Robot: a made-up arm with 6 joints.
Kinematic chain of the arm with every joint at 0, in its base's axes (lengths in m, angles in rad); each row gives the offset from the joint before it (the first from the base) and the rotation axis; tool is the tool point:
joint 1: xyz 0 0 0.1 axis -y
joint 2: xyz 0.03 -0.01 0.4 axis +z
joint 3: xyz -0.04 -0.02 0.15 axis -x
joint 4: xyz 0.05 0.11 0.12 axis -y
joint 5: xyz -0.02 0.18 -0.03 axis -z
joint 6: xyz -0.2 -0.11 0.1 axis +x
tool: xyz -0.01 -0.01 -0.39
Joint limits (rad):
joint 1: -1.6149..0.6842
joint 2: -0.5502..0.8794
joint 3: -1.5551..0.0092
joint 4: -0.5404..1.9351
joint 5: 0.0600..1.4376
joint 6: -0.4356..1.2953
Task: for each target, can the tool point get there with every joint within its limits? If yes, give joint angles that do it. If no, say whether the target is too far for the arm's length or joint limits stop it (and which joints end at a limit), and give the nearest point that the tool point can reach.
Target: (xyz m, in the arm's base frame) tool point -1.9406 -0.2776 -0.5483
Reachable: no: too far | nearest point -0.8297 -0.0502 0.2097 | short by 1.364 m
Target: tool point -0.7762 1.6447 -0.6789
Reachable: no: too far | nearest point -0.5042 0.4599 0.2607 | short by 1.536 m
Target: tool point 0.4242 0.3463 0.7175
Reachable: yes | joints -0.8768 -0.1933 -0.8616 -0.2332 0.6090 0.0928
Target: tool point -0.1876 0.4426 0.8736
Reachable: yes | joints 0.1173 0.4204 -0.7040 0.4416 0.9486 0.6252
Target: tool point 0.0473 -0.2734 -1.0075
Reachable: no: joint limits stop it (at a limit: joint 1, joint 2, joint 3, joint 4, joint 6) | nearest point 0.3955 0.0324 -0.4473 | short by 0.727 m
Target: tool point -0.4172 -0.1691 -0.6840
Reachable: no: joint limits stop it (at a limit: joint 1, joint 2, joint 3, joint 6) | nearest point -0.5015 0.0411 0.0645 | short by 0.782 m
